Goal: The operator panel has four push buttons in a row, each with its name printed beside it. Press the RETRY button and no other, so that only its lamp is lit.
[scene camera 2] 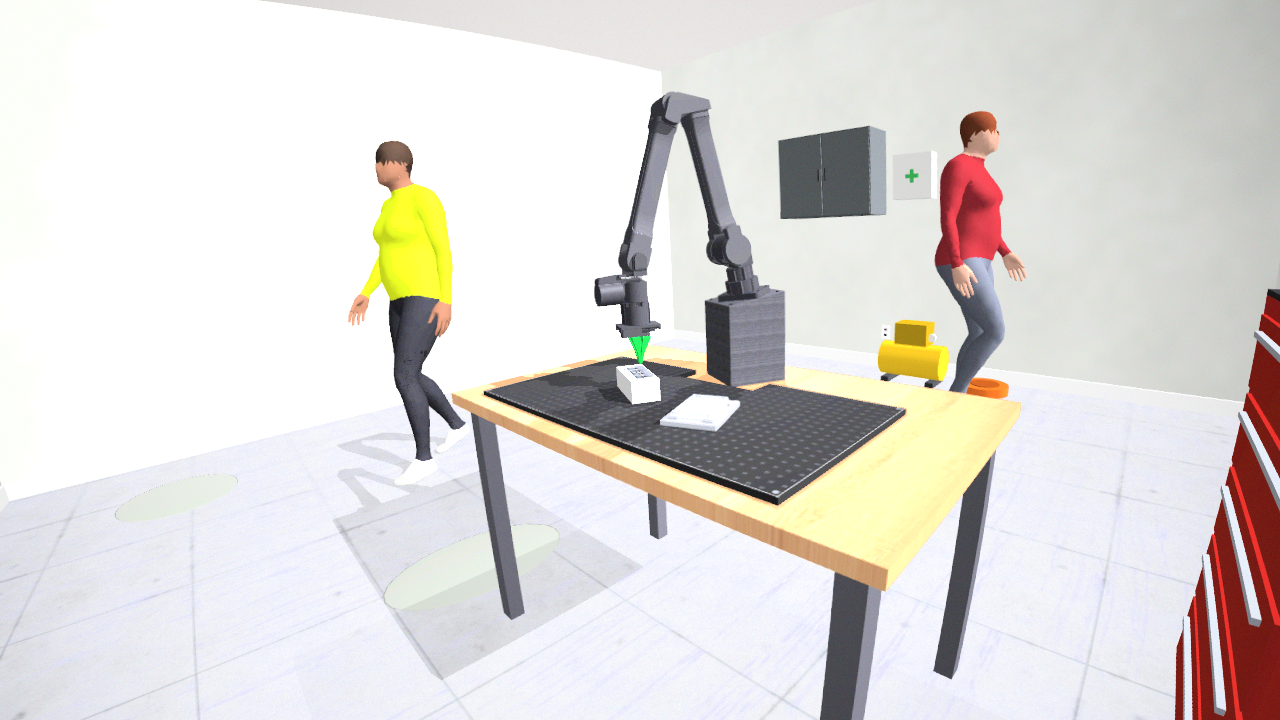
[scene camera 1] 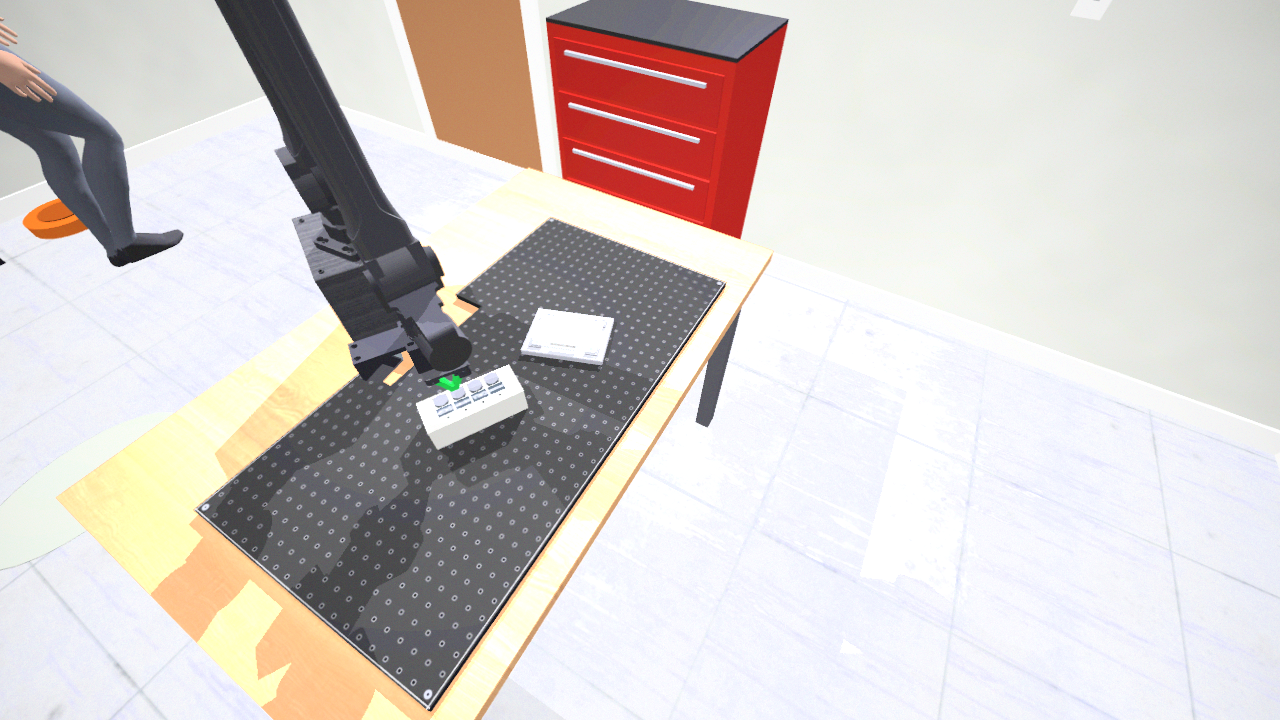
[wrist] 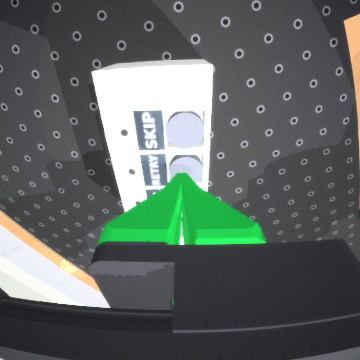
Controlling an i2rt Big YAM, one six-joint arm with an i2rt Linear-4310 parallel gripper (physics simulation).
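Observation:
The white operator panel stands on the black perforated mat with a row of round grey buttons. In the wrist view the SKIP label lies beside the SKIP button, and the RETRY label beside the RETRY button. The small lamps beside SKIP and RETRY look dark. My gripper is shut and empty, green tips pointing down at the RETRY button's near edge; contact cannot be told. The fingers hide the other two buttons in the wrist view.
A flat white device lies beside the panel on the black mat. The wooden table carries the arm's dark base block. A red drawer cabinet stands beyond the table.

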